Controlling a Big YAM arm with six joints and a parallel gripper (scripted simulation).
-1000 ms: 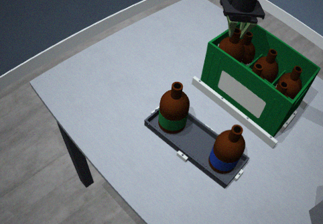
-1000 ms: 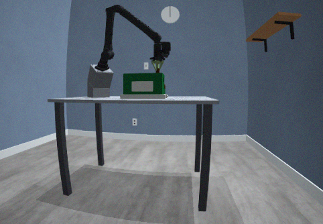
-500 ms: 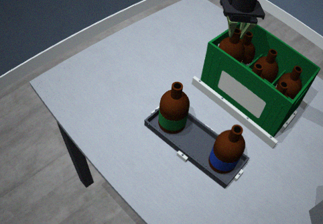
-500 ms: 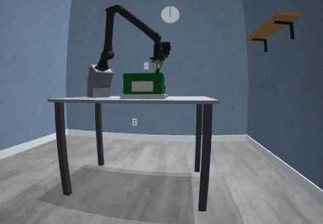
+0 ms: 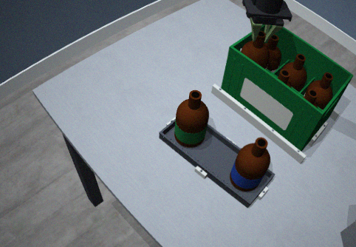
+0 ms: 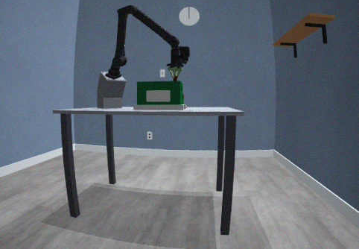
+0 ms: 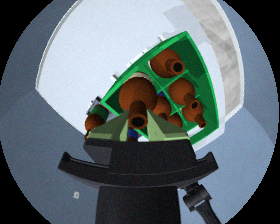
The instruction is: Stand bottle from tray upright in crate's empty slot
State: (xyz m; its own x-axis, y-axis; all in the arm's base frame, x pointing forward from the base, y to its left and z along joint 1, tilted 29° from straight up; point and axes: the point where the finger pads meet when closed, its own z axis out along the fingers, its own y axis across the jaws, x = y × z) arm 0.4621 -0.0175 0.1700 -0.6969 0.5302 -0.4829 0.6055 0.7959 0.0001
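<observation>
Now: hand 60 mm above the brown bottle. Also, from my hand: grey tray (80 mm behind, 200 mm to the left, 200 mm below); then crate (90 mm behind, 50 mm to the right, 130 mm below).
</observation>
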